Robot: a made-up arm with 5 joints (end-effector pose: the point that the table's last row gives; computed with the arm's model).
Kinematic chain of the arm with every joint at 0, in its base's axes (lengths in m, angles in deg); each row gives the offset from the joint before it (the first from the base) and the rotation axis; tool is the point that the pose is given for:
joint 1: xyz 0 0 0.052 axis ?
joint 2: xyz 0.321 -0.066 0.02 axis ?
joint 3: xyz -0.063 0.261 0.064 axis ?
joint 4: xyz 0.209 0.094 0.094 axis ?
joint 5: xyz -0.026 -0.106 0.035 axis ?
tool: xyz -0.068 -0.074 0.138
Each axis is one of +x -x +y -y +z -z.
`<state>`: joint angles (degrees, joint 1 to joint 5).
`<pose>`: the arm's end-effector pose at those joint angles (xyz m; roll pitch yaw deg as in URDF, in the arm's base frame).
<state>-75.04 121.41 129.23 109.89 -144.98</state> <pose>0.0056 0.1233 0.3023 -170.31 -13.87 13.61</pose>
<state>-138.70 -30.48 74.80 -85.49 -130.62</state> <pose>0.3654 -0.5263 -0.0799 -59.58 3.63 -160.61</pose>
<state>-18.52 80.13 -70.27 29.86 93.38</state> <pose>0.4691 -0.1972 0.3752 -111.41 60.00 -110.59</pose>
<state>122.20 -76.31 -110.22 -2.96 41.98</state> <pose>0.2362 -0.1303 0.3280 -59.00 43.29 -114.06</pose>
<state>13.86 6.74 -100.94 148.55 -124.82</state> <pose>0.5094 -0.0765 0.1098 117.32 -19.24 111.78</pose>
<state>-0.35 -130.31 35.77 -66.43 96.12</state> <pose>0.3543 -0.1089 -0.3643 70.06 47.86 -108.36</pose>
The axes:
joint 1: +x
joint 2: +x
joint 3: +z
joint 4: -z
joint 5: -x

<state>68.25 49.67 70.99 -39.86 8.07</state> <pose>0.4201 -0.5581 0.2438 -154.18 -55.66 -129.12</pose>
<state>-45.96 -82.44 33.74 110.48 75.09</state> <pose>0.3661 -0.1372 -0.5030 121.05 -49.71 69.22</pose>
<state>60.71 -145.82 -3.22 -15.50 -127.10</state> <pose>0.4166 0.0141 -0.1465 42.10 12.23 1.06</pose>
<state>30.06 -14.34 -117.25 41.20 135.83</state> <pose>0.3492 -0.0811 0.1836 -150.50 5.71 -159.19</pose>
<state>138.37 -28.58 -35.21 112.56 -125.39</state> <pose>0.4688 -0.1544 0.3668 12.35 30.12 167.95</pose>
